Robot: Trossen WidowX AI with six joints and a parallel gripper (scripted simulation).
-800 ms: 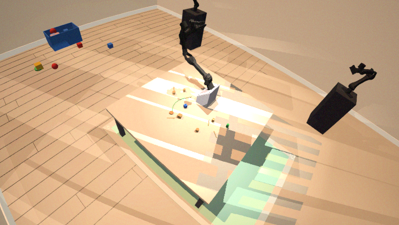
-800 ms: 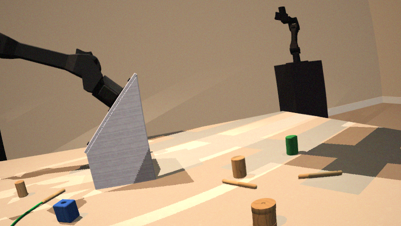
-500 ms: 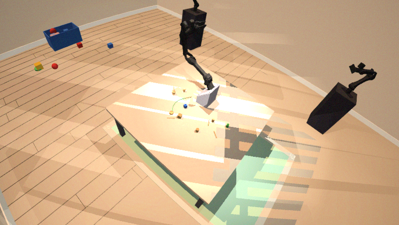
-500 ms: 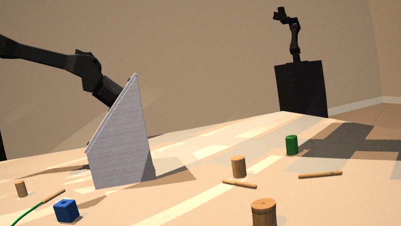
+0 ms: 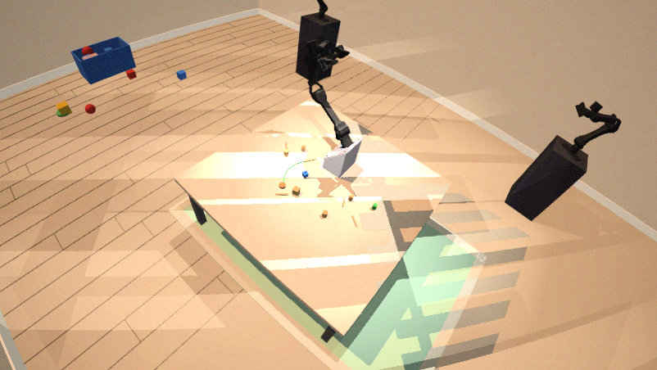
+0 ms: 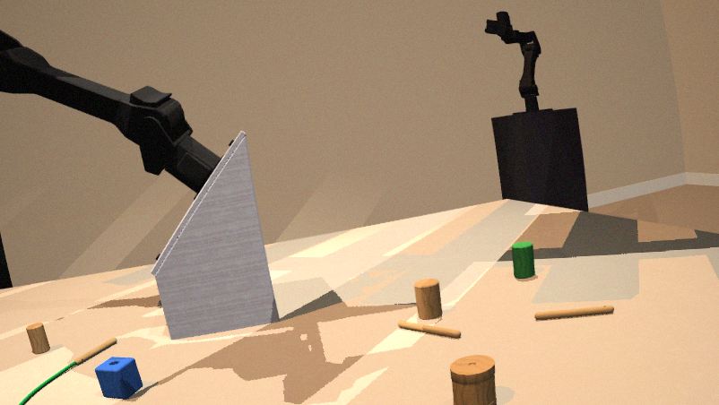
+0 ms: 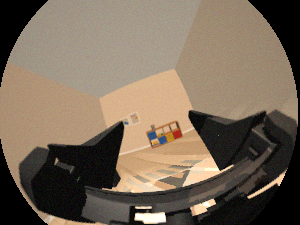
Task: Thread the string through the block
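Now: the blue cube 160 mm ahead of my gripper tip and 730 mm below it. Round my gripper tip: round wooden button 330 mm ahead, 30 mm to the right, 740 mm below; then wooden peg 10 mm ahead, 170 mm to the right, 730 mm below; then wooden block 300 mm ahead, 60 mm to the left, 730 mm below.
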